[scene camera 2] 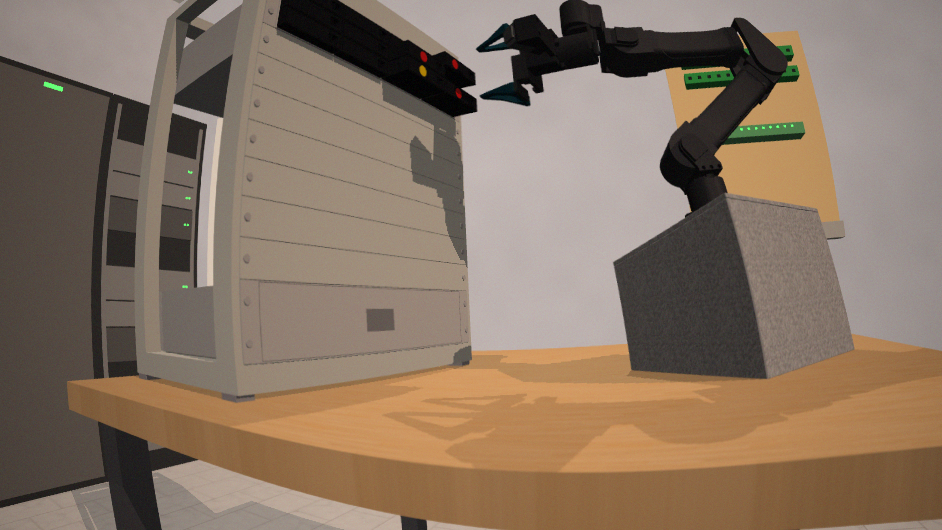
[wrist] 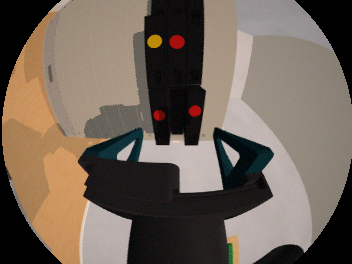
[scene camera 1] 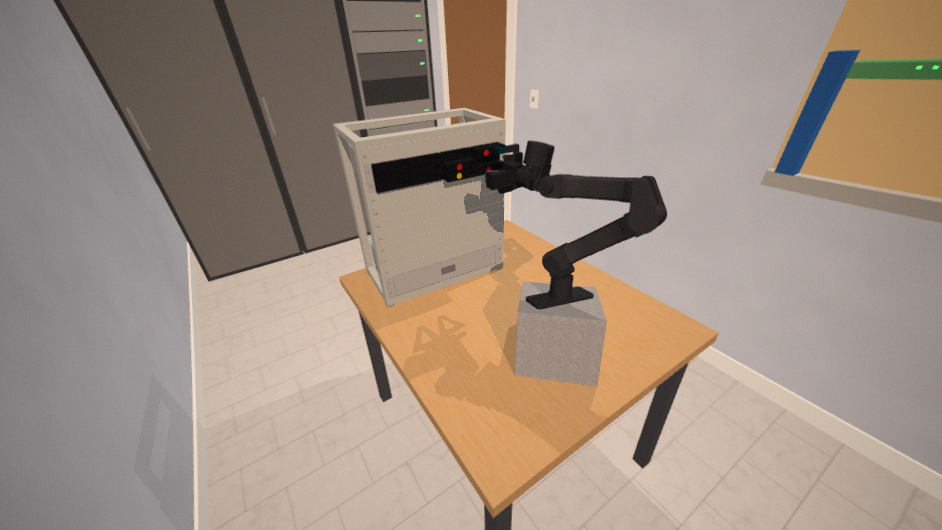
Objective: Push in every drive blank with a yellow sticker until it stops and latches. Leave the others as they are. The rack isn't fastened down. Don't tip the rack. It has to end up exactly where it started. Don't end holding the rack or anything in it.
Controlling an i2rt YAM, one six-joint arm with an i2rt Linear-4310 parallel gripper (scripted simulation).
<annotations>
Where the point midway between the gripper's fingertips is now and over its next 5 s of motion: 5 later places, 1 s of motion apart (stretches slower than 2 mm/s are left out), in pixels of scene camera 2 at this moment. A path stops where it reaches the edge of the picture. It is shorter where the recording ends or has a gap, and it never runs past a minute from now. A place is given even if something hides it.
My gripper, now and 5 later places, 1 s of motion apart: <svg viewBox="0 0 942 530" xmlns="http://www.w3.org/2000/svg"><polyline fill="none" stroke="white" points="479,73 467,66 445,72 426,73 416,76 413,78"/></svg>
</annotations>
